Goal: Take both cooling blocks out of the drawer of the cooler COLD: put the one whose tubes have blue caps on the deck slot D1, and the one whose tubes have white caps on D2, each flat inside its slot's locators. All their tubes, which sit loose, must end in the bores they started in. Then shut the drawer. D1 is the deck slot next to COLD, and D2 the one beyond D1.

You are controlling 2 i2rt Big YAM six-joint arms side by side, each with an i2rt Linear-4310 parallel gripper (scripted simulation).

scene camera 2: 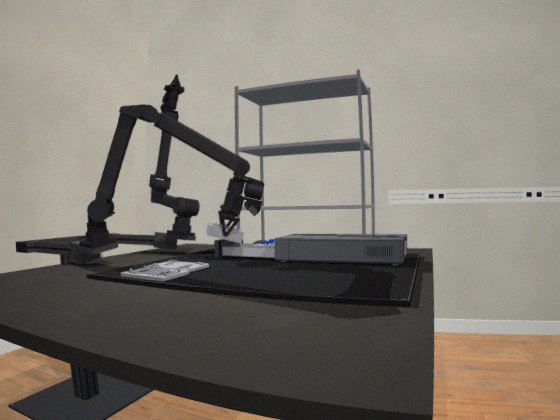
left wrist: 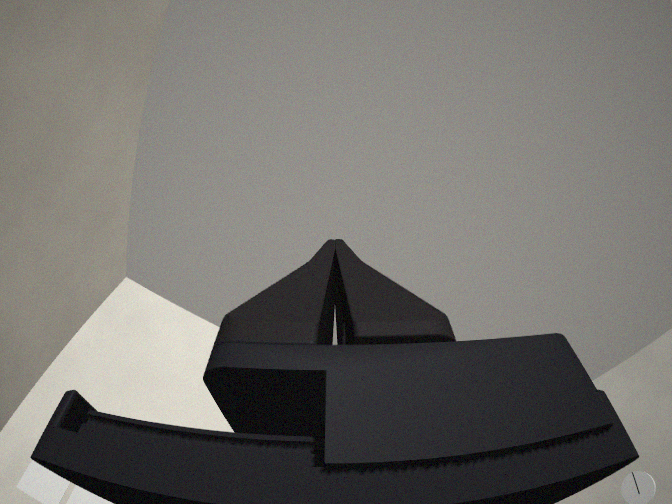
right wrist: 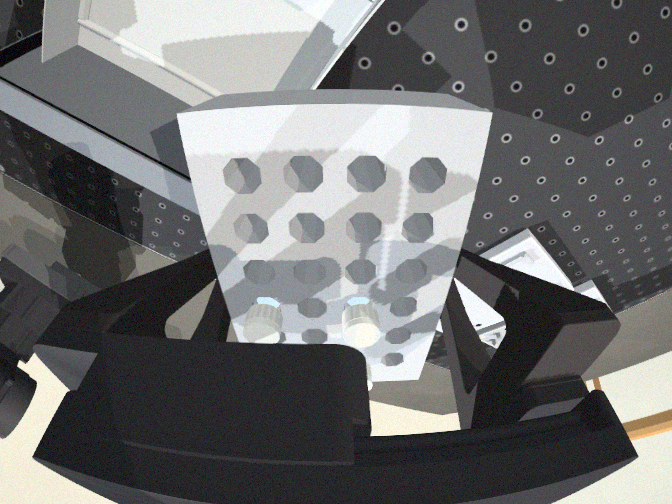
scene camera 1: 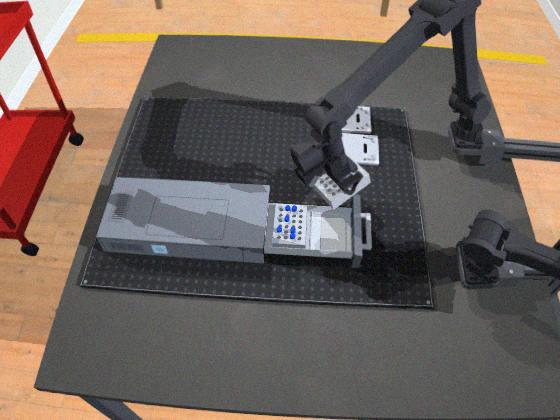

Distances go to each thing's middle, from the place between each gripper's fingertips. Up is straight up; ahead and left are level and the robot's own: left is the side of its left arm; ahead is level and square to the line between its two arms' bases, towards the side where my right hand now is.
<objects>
My right gripper [scene camera 1: 342,183] is now 23 cm to the left of the slot D1 [scene camera 1: 353,144], 10 cm above it and 2 cm past it.
The slot D1 is 930 mm below my left hand, 650 mm to the right of it and 610 mm ahead of it.
</objects>
